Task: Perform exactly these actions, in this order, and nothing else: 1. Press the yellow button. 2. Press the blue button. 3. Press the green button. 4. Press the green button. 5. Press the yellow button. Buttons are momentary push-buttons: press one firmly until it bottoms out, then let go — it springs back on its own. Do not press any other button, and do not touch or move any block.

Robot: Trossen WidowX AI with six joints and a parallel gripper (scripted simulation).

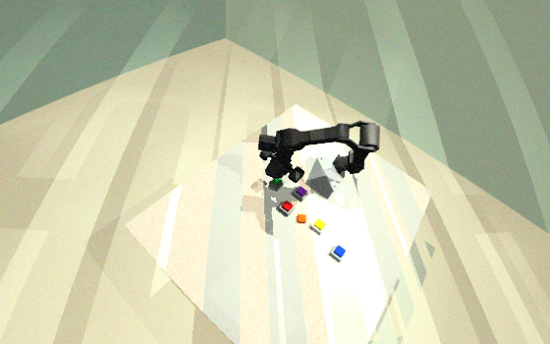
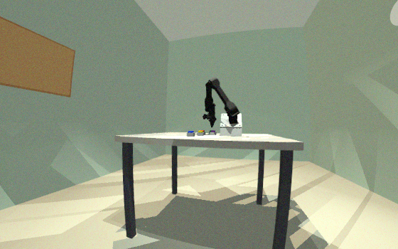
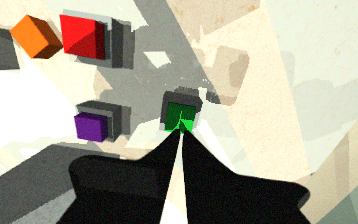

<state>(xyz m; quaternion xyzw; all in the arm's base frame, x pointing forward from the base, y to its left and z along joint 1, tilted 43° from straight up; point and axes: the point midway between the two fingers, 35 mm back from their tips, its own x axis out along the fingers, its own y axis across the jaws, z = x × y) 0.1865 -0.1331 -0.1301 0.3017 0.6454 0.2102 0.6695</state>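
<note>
My gripper tip is now 3 cm above the green button. Round my gripper tip: orange block (17 cm to the left, 8 cm ahead, 5 cm below); then red button (10 cm to the left, 8 cm ahead, 3 cm below); then purple button (11 cm to the left, 3 cm below, 2 cm behind).
</note>
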